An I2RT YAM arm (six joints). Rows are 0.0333 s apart.
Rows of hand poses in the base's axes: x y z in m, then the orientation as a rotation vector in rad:
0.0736, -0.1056, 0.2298, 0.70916, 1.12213, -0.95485
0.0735, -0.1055, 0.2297, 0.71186, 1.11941, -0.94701
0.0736, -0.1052, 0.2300, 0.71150, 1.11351, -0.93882
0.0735, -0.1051, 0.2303, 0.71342, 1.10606, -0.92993
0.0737, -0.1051, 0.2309, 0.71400, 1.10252, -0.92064
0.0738, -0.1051, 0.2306, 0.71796, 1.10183, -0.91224
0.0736, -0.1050, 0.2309, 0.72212, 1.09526, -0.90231
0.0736, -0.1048, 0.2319, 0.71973, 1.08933, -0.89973
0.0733, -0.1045, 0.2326, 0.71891, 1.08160, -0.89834
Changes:
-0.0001, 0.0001, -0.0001, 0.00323, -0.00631, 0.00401
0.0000, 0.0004, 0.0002, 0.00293, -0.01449, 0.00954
-0.0001, 0.0005, 0.0005, 0.00368, -0.02481, 0.01415
0.0001, 0.0005, 0.0011, 0.00560, -0.03184, 0.02028
0.0002, 0.0005, 0.0008, 0.01096, -0.03710, 0.02425
0.0000, 0.0006, 0.0011, 0.01411, -0.04776, 0.02849
0.0000, 0.0008, 0.0021, 0.01045, -0.05299, 0.03096
-0.0003, 0.0011, 0.0028, 0.00656, -0.05955, 0.03143

